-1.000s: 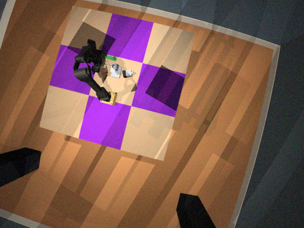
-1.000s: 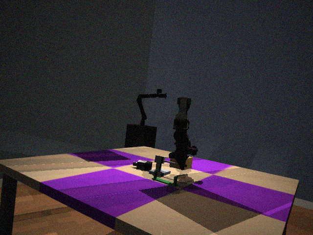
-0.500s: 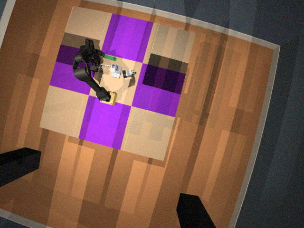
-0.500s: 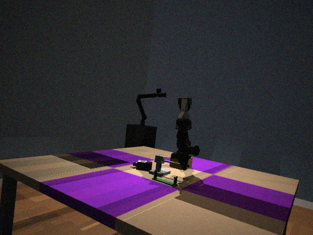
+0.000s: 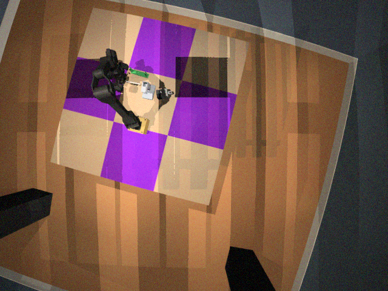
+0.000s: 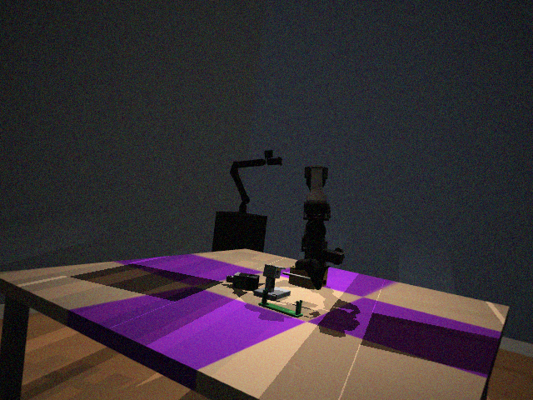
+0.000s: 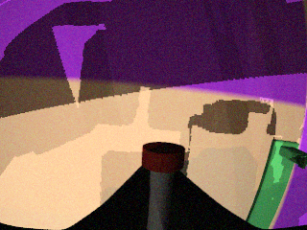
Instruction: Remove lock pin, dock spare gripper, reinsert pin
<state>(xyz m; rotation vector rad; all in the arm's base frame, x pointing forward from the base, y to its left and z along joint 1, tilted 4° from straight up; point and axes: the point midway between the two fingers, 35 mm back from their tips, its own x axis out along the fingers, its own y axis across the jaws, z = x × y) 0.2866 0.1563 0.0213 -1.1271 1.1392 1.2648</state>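
Right now the green rack is 11 cm ahead of my gripper tip, 7 cm to the right of it and 4 cm below it. Round my gripper tip: spare gripper (1 cm behind, 29 cm to the right, 4 cm below); mount (1 cm behind, 17 cm to the right, 1 cm below).
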